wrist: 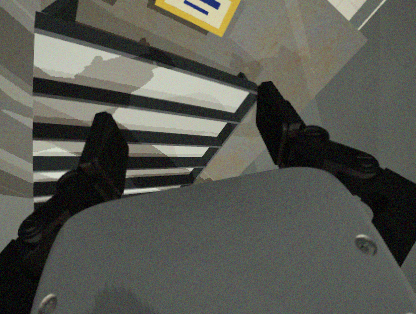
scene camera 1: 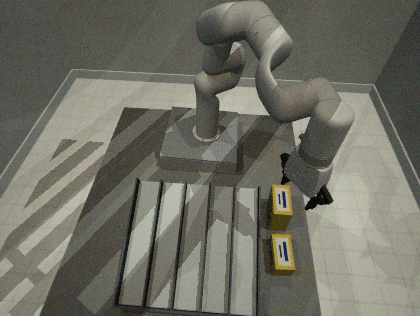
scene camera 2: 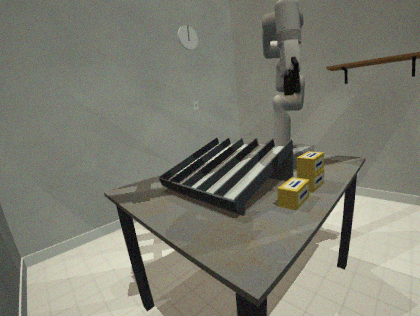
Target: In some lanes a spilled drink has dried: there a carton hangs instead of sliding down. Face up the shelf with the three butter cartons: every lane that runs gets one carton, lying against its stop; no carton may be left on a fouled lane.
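Frame: origin at the arm's base, x right, y ahead, z up, level; metres.
Seen in the pictures: gripper, fingertip midpoint: (wrist: 188, 116) (scene camera 1: 297, 194) (scene camera 2: 291, 94); arm's base at its link origin: (scene camera 1: 206, 133).
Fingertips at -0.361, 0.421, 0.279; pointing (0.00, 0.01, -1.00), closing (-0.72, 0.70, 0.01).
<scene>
Offsets run from my fingertips to a thing's top centre, as dx, dy, dz. Level surfaces: height alone.
The tilted shelf (scene camera 1: 259, 240) (scene camera 2: 200, 195) (wrist: 100, 39) has five lanes between dark dividers, with a stop bar along its low front end. No carton shows in the lanes. Shadows cross the pale lanes, and I cannot tell dried spill from shadow. Two yellow butter cartons are stacked beside the shelf: the upper carton @[+0.005, -0.126, -0.229] (scene camera 1: 281, 200) (scene camera 2: 310, 162) sits on the lower carton @[+0.003, -0.126, -0.293] (scene camera 2: 317, 181). A single carton @[-0.027, +0.035, -0.293] (scene camera 1: 283, 251) (scene camera 2: 293, 192) stands nearer the front. Part of a carton (wrist: 200, 11) shows in the wrist view. My gripper (scene camera 1: 296, 195) (scene camera 2: 291, 82) (wrist: 188, 116) is open and empty, high above the table.
The shelf and cartons stand on the dark table @[dz -0.358] (scene camera 1: 90, 250) (scene camera 2: 210, 235). The arm's base rests on a grey block (scene camera 1: 200, 152) behind the shelf. A wooden wall shelf (scene camera 2: 375, 61) is on the wall at the right in the second scene view.
</scene>
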